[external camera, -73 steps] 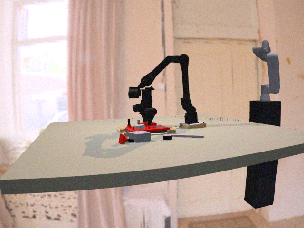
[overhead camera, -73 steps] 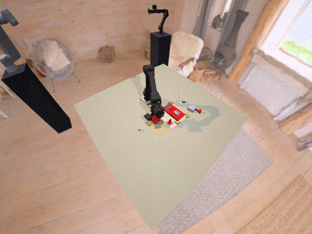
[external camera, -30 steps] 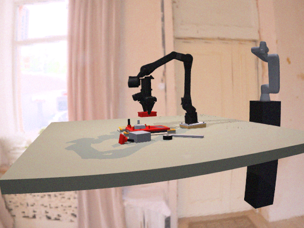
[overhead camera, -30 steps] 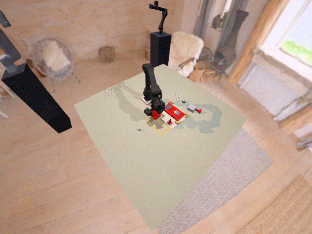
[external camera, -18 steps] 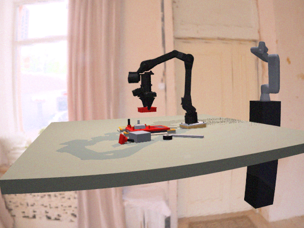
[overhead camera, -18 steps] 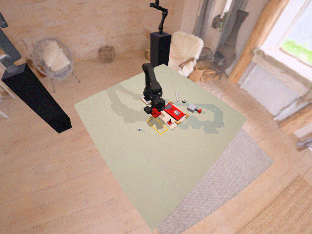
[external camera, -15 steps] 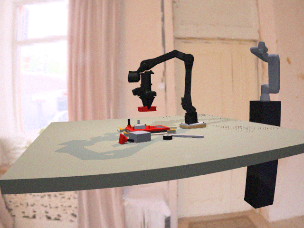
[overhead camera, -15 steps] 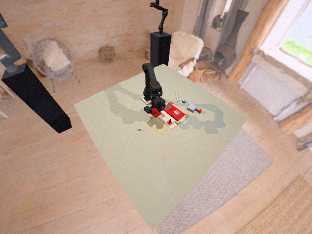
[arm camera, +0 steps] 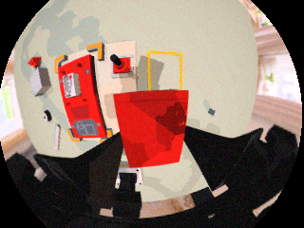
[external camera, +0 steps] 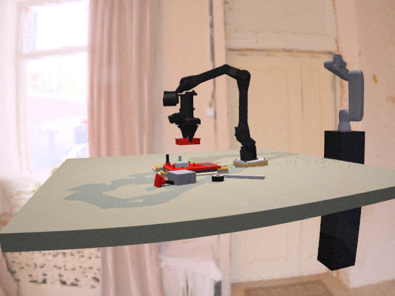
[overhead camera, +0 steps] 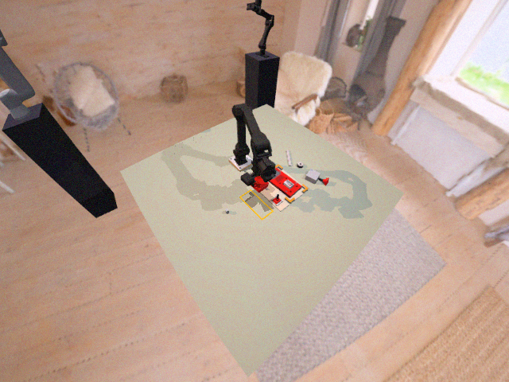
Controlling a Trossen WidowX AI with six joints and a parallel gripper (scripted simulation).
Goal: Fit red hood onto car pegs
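My gripper tip is now 19 cm to the right of the grey engine block, 8 cm above it and 5 cm short of it. Round my gripper tip: grey box (36 cm to the left, 9 cm below, 8 cm ahead); then grey bit (20 cm to the right, 10 cm below, 1 cm ahead); then red hood (right at my gripper tip).
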